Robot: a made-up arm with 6 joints. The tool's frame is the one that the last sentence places. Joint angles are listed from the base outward.
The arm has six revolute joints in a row. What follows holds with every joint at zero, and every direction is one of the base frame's. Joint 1 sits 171.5 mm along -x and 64.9 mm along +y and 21.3 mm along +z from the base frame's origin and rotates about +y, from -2.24 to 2.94 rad. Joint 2 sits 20 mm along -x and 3.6 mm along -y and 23.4 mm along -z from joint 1 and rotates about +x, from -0.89 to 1.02 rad. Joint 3 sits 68.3 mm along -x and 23.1 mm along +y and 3.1 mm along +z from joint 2 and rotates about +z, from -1.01 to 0.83 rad. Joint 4 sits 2 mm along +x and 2.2 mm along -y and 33.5 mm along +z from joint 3 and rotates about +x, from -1.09 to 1.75 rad. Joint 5 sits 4.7 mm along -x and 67.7 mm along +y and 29.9 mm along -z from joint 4 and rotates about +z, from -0.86 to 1.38 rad. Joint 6 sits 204.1 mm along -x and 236.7 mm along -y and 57.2 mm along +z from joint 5 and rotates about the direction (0.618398, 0.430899, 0.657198), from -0.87 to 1.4 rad. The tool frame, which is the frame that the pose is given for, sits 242.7 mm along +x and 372.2 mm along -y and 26.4 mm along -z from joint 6; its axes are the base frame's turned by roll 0, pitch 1.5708 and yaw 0 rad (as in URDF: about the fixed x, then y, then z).
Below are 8 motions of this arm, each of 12 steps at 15 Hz.
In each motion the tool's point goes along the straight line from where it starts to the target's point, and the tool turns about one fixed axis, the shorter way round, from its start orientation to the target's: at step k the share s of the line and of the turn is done. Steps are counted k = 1, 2, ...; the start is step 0. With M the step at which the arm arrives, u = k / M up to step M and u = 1 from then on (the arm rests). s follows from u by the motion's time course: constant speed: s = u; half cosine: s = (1 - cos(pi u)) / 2; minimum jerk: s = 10 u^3 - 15 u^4 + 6 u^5.
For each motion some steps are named. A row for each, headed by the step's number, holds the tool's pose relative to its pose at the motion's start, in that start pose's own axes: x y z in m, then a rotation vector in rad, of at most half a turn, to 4 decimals.
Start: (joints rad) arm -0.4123 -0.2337 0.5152 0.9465 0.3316 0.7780
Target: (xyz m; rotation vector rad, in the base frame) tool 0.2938 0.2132 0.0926 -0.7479 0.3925 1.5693
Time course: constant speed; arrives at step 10
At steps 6, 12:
6: -0.2258 0.0107 0.1211 -0.2666 -0.2044 -0.3982
12: -0.3764 0.0179 0.2018 -0.4444 -0.3407 -0.6637

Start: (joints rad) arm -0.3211 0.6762 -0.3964 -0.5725 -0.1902 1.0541
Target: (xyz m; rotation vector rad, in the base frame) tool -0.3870 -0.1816 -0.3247 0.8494 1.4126 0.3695
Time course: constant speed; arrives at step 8
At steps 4, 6, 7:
4: 0.0070 -0.0104 -0.0753 0.2238 -0.2125 -0.0237
6: 0.0104 -0.0155 -0.1130 0.3357 -0.3188 -0.0355
7: 0.0122 -0.0181 -0.1318 0.3916 -0.3719 -0.0414

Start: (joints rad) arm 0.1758 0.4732 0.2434 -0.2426 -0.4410 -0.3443
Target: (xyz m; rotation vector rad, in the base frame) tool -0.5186 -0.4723 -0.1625 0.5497 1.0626 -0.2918
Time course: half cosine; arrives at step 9
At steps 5, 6, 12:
5: 0.1320 0.0068 -0.0300 0.0756 -0.2571 0.1786
6: 0.1688 0.0087 -0.0384 0.0966 -0.3286 0.2282
12: 0.2250 0.0116 -0.0512 0.1287 -0.4381 0.3043

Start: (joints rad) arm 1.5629 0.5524 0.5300 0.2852 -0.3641 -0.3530
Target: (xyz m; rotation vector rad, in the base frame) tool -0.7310 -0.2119 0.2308 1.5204 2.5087 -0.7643
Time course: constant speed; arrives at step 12
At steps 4, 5, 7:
4: 0.1049 0.0150 -0.0517 0.1332 -0.0721 0.1635
5: 0.1312 0.0188 -0.0647 0.1665 -0.0902 0.2044
7: 0.1836 0.0263 -0.0905 0.2331 -0.1262 0.2861

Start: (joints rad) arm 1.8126 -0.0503 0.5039 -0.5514 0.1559 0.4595
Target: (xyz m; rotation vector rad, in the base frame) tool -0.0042 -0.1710 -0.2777 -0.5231 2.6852 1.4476
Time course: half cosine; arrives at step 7
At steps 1, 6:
1: -0.0056 0.0003 -0.0028 0.0024 -0.0223 -0.0146
6: -0.1083 0.0050 -0.0533 0.0457 -0.4283 -0.2806

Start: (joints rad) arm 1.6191 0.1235 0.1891 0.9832 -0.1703 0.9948
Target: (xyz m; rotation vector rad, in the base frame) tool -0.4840 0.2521 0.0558 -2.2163 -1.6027 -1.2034
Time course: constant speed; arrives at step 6
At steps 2, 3, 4, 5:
2: 0.0019 -0.0018 0.0130 -0.0443 0.0208 0.0082
3: 0.0029 -0.0027 0.0196 -0.0665 0.0312 0.0123
4: 0.0039 -0.0036 0.0261 -0.0886 0.0416 0.0164
5: 0.0049 -0.0045 0.0326 -0.1108 0.0520 0.0205

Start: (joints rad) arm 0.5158 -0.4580 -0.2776 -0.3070 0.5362 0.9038
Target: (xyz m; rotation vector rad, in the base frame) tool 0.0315 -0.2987 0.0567 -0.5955 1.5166 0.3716
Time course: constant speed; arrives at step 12
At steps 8, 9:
8: -0.0939 -0.0308 -0.0808 0.1163 -0.7800 -0.3369
9: -0.1056 -0.0347 -0.0909 0.1309 -0.8775 -0.3791

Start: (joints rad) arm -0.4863 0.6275 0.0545 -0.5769 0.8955 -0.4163
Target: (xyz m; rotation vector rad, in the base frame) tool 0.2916 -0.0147 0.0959 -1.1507 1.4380 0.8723
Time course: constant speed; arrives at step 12
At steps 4, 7, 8, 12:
4: 0.1015 0.0909 0.0533 -0.2255 0.2072 0.1921
7: 0.1775 0.1591 0.0932 -0.3947 0.3626 0.3361
8: 0.2029 0.1818 0.1066 -0.4510 0.4144 0.3842
12: 0.3044 0.2728 0.1598 -0.6766 0.6217 0.5762

